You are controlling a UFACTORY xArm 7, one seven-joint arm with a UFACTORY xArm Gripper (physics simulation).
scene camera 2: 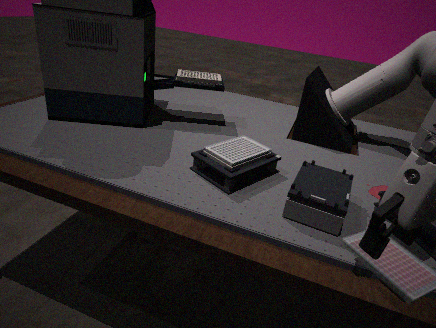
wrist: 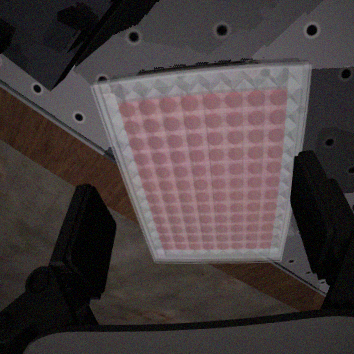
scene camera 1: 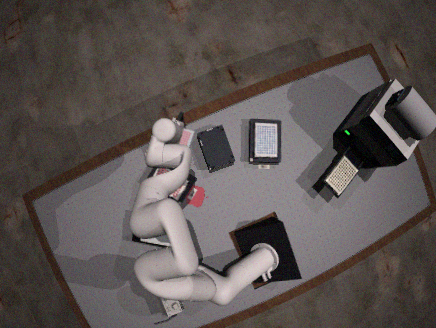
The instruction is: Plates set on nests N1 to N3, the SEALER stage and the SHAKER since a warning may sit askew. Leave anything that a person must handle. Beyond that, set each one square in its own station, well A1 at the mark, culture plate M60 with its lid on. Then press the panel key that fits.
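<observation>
A clear-edged plate with pink wells (scene camera 1: 186, 137) (scene camera 2: 407, 270) (wrist: 205, 165) lies near the table's back edge; what supports it is unclear. My gripper (scene camera 2: 400, 240) (wrist: 194, 191) is open, one finger on each side of this plate in the wrist view, holding nothing. A pale plate with bluish wells (scene camera 1: 266, 140) (scene camera 2: 237, 150) sits on a black nest (scene camera 1: 277, 156) (scene camera 2: 230, 181). A black nest (scene camera 1: 216, 149) (scene camera 2: 322, 182) beside it carries no plate. A cream plate (scene camera 1: 342, 175) (scene camera 2: 199, 75) lies on the machine's extended stage. Red-welled pieces (scene camera 1: 180, 192) show partly under the arm; their seating is hidden.
The black and grey machine (scene camera 1: 362, 120) (scene camera 2: 97, 60) shows a green light. A red patch (scene camera 1: 198, 196) (scene camera 2: 377, 191) lies beside the arm-covered station. A small pale box with a round detail (scene camera 1: 173, 306) stands near the front edge. The arm's black base (scene camera 1: 290, 250) (scene camera 2: 315, 115) stands near that edge.
</observation>
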